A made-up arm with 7 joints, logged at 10 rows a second.
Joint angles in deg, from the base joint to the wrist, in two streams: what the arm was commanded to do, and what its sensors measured. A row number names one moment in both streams.
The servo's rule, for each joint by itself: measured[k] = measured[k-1] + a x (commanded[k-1-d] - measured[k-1]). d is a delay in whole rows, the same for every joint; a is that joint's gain. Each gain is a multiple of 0.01, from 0.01 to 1. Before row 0 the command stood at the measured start. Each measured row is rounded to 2 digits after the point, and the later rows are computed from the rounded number. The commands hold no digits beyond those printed.
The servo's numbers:
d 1
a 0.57 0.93 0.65 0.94 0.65 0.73 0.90
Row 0, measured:
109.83, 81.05, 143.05, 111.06, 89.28, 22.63, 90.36
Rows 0 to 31, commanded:
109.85, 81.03, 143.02, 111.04, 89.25, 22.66, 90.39
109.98, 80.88, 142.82, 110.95, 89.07, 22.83, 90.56
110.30, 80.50, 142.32, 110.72, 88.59, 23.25, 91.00
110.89, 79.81, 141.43, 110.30, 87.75, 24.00, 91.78
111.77, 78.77, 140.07, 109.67, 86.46, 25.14, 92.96
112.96, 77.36, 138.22, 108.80, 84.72, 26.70, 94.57
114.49, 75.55, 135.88, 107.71, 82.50, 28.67, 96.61
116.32, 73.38, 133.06, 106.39, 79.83, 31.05, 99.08
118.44, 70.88, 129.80, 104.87, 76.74, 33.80, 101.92
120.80, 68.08, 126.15, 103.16, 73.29, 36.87, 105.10
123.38, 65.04, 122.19, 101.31, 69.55, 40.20, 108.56
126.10, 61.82, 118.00, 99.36, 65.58, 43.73, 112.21
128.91, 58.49, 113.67, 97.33, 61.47, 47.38, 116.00
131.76, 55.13, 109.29, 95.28, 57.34, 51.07, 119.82
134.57, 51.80, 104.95, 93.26, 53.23, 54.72, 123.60
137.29, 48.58, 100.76, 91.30, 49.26, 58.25, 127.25
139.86, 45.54, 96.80, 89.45, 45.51, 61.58, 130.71
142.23, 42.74, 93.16, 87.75, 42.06, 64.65, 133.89
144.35, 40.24, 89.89, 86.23, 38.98, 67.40, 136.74
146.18, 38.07, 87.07, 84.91, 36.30, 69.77, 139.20
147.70, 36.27, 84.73, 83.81, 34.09, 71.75, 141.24
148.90, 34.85, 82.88, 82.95, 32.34, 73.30, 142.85
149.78, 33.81, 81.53, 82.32, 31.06, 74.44, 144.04
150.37, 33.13, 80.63, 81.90, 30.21, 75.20, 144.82
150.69, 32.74, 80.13, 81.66, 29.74, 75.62, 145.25
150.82, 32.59, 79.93, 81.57, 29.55, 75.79, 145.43
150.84, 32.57, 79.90, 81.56, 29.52, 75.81, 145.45
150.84, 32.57, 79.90, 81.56, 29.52, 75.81, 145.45
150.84, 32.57, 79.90, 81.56, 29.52, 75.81, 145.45
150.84, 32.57, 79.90, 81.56, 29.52, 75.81, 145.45
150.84, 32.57, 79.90, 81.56, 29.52, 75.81, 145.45
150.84, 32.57, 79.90, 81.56, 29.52, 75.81, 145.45
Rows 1 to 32, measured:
109.83, 81.05, 143.05, 111.06, 89.28, 22.63, 90.36
109.84, 81.03, 143.03, 111.04, 89.26, 22.65, 90.39
109.92, 80.89, 142.89, 110.96, 89.14, 22.78, 90.54
110.14, 80.53, 142.52, 110.73, 88.78, 23.12, 90.95
110.57, 79.86, 141.81, 110.33, 88.11, 23.76, 91.70
111.25, 78.85, 140.68, 109.71, 87.04, 24.77, 92.83
112.22, 77.46, 139.08, 108.85, 85.53, 26.18, 94.40
113.51, 75.68, 137.00, 107.78, 83.56, 28.00, 96.39
115.11, 73.54, 134.44, 106.47, 81.14, 30.23, 98.81
117.01, 71.07, 131.42, 104.97, 78.28, 32.84, 101.61
119.17, 68.29, 127.99, 103.27, 75.04, 35.78, 104.75
121.57, 65.27, 124.22, 101.43, 71.47, 39.01, 108.18
124.15, 62.06, 120.18, 99.48, 67.64, 42.46, 111.81
126.86, 58.74, 115.95, 97.46, 63.63, 46.05, 115.58
129.65, 55.38, 111.62, 95.41, 59.54, 49.71, 119.40
132.45, 52.05, 107.28, 93.39, 55.44, 53.37, 123.18
135.21, 48.82, 103.04, 91.43, 51.42, 56.93, 126.84
137.86, 45.77, 98.98, 89.57, 47.58, 60.32, 130.32
140.35, 42.95, 95.20, 87.86, 43.99, 63.48, 133.53
142.63, 40.43, 91.75, 86.33, 40.73, 66.34, 136.42
144.65, 38.24, 88.71, 85.00, 37.85, 68.84, 138.92
146.39, 36.41, 86.12, 83.88, 35.41, 70.96, 141.01
147.82, 34.96, 84.01, 83.01, 33.41, 72.67, 142.67
148.94, 33.89, 82.40, 82.36, 31.88, 73.96, 143.90
149.76, 33.18, 81.25, 81.93, 30.79, 74.87, 144.73
150.29, 32.77, 80.52, 81.68, 30.11, 75.42, 145.20
150.59, 32.60, 80.14, 81.58, 29.75, 75.69, 145.41
150.73, 32.57, 79.98, 81.56, 29.60, 75.78, 145.45
150.79, 32.57, 79.93, 81.56, 29.55, 75.80, 145.45
150.82, 32.57, 79.91, 81.56, 29.53, 75.81, 145.45
150.83, 32.57, 79.90, 81.56, 29.52, 75.81, 145.45
150.84, 32.57, 79.90, 81.56, 29.52, 75.81, 145.45

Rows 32 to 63, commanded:
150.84, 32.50, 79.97, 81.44, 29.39, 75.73, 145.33
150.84, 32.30, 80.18, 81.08, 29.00, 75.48, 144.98
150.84, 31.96, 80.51, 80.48, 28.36, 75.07, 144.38
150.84, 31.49, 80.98, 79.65, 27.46, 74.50, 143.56
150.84, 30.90, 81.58, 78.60, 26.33, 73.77, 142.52
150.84, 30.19, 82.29, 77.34, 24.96, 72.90, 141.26
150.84, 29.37, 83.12, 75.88, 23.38, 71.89, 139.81
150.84, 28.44, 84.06, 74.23, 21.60, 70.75, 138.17
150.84, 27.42, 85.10, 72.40, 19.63, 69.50, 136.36
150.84, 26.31, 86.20, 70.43, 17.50, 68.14, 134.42
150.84, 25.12, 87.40, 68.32, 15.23, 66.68, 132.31
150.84, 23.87, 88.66, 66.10, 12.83, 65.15, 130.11
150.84, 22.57, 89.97, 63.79, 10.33, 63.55, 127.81
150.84, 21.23, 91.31, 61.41, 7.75, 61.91, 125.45
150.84, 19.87, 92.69, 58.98, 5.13, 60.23, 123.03
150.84, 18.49, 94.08, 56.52, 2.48, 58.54, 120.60
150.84, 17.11, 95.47, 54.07, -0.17, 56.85, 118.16
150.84, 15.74, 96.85, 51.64, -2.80, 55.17, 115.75
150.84, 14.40, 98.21, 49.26, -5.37, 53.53, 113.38
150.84, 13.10, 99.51, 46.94, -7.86, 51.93, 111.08
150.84, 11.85, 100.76, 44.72, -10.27, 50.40, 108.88
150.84, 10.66, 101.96, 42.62, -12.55, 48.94, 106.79
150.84, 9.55, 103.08, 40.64, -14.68, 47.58, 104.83
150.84, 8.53, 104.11, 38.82, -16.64, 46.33, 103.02
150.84, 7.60, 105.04, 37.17, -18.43, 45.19, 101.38
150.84, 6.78, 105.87, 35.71, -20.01, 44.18, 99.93
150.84, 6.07, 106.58, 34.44, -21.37, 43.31, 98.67
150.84, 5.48, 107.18, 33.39, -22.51, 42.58, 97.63
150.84, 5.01, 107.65, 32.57, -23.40, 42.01, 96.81
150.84, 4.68, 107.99, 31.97, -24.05, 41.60, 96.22
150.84, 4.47, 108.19, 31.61, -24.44, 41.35, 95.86
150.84, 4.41, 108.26, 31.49, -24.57, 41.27, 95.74
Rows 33 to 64, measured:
150.84, 32.57, 79.90, 81.56, 29.52, 75.81, 145.45
150.84, 32.50, 79.95, 81.45, 29.44, 75.75, 145.34
150.84, 32.31, 80.10, 81.10, 29.15, 75.55, 145.02
150.84, 31.98, 80.37, 80.52, 28.64, 75.20, 144.44
150.84, 31.52, 80.77, 79.70, 27.87, 74.69, 143.65
150.84, 30.94, 81.30, 78.67, 26.87, 74.02, 142.63
150.84, 30.24, 81.94, 77.42, 25.63, 73.20, 141.40
150.84, 29.43, 82.71, 75.97, 24.17, 72.24, 139.97
150.84, 28.51, 83.59, 74.33, 22.50, 71.15, 138.35
150.84, 27.50, 84.57, 72.52, 20.63, 69.95, 136.56
150.84, 26.39, 85.63, 70.56, 18.60, 68.63, 134.63
150.84, 25.21, 86.78, 68.45, 16.41, 67.21, 132.54
150.84, 23.96, 88.00, 66.24, 14.08, 65.71, 130.35
150.84, 22.67, 89.28, 63.94, 11.64, 64.13, 128.06
150.84, 21.33, 90.60, 61.56, 9.11, 62.51, 125.71
150.84, 19.97, 91.96, 59.13, 6.52, 60.85, 123.30
150.84, 18.59, 93.34, 56.68, 3.89, 59.16, 120.87
150.84, 17.21, 94.72, 54.23, 1.25, 57.47, 118.43
150.84, 15.84, 96.10, 51.80, -1.38, 55.79, 116.02
150.84, 14.50, 97.47, 49.41, -3.97, 54.14, 113.64
150.84, 13.20, 98.80, 47.09, -6.50, 52.53, 111.34
150.84, 11.94, 100.07, 44.86, -8.95, 50.98, 109.13
150.84, 10.75, 101.30, 42.75, -11.29, 49.49, 107.02
150.84, 9.63, 102.46, 40.77, -13.49, 48.10, 105.05
150.84, 8.61, 103.53, 38.94, -15.54, 46.81, 103.22
150.84, 7.67, 104.51, 37.28, -17.42, 45.63, 101.56
150.84, 6.84, 105.39, 35.80, -19.10, 44.57, 100.09
150.84, 6.12, 106.16, 34.52, -20.58, 43.65, 98.81
150.84, 5.52, 106.82, 33.46, -21.83, 42.87, 97.75
150.84, 5.05, 107.36, 32.62, -22.85, 42.24, 96.90
150.84, 4.71, 107.77, 32.01, -23.63, 41.77, 96.29
150.84, 4.49, 108.04, 31.63, -24.16, 41.46, 95.90

